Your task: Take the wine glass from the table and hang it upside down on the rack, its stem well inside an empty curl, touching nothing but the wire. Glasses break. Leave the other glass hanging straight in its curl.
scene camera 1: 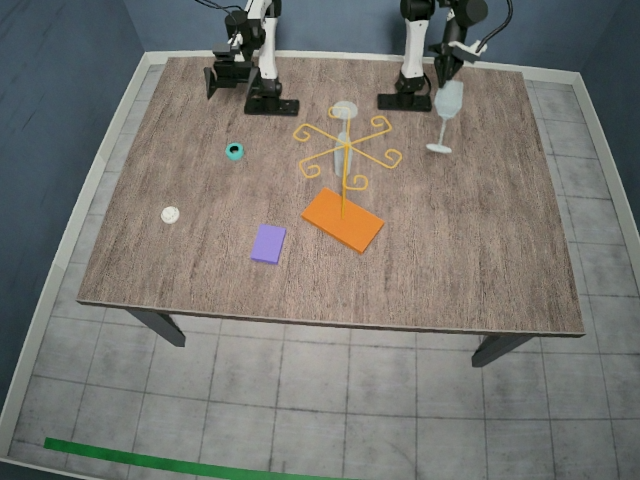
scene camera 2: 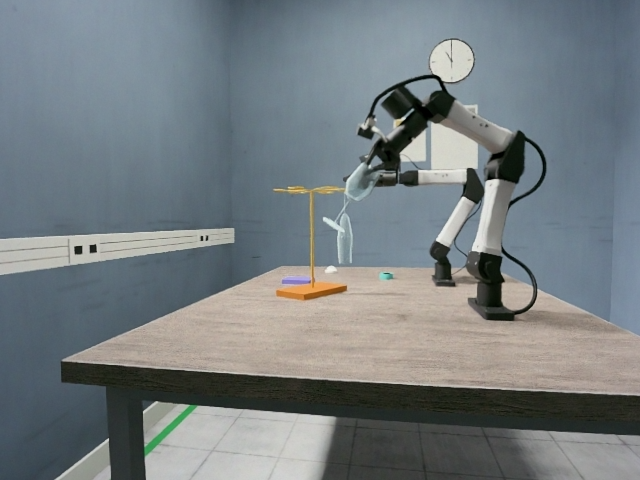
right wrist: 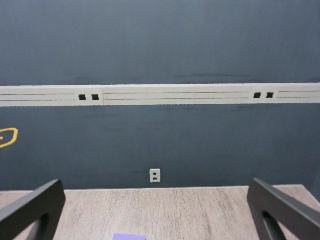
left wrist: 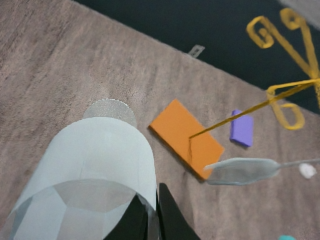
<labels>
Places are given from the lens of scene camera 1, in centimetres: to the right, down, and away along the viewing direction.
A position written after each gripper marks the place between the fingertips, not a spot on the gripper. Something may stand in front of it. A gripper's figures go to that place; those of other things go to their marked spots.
left gripper (scene camera 1: 441, 87): 31, -39, 99
right gripper (scene camera 1: 227, 98): -22, -34, 94
yellow wire rack (scene camera 1: 356, 228): 11, -3, 121
</labels>
